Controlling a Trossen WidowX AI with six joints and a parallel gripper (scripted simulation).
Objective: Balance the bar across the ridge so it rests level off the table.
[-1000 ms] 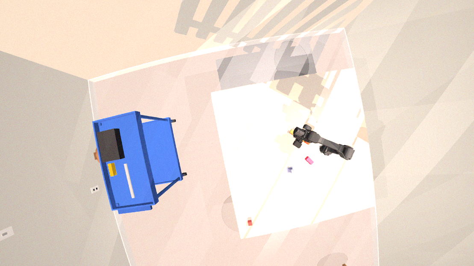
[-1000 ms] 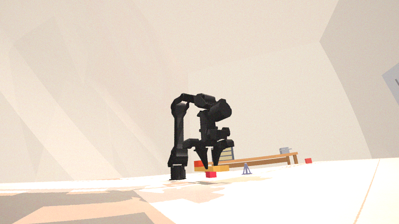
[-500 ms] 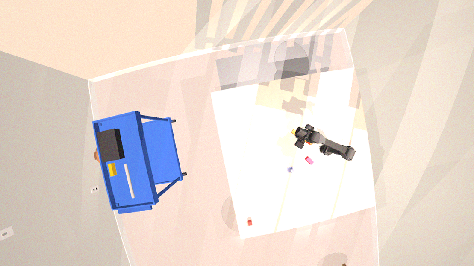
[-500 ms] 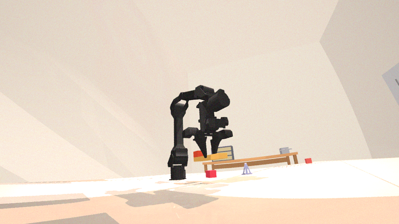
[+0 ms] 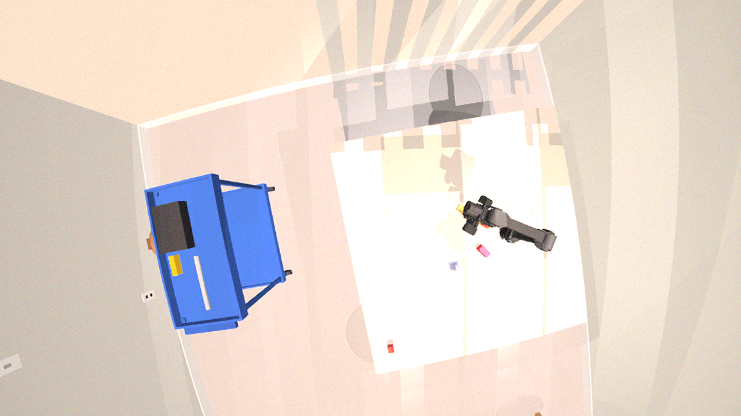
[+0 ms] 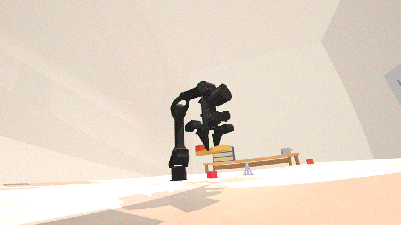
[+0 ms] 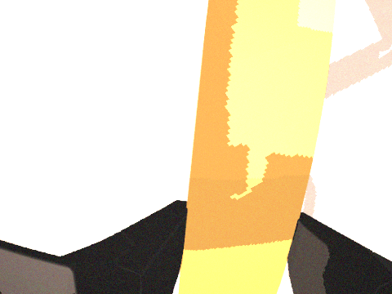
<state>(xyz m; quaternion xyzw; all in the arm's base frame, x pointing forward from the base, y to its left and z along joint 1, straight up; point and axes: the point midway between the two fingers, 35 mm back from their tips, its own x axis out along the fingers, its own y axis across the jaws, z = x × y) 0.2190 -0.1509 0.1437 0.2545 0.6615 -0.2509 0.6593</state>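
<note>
Now: the small ridge 260 mm to the left of my gripper tip, 100 mm ahead of it and 80 mm below it.
</note>
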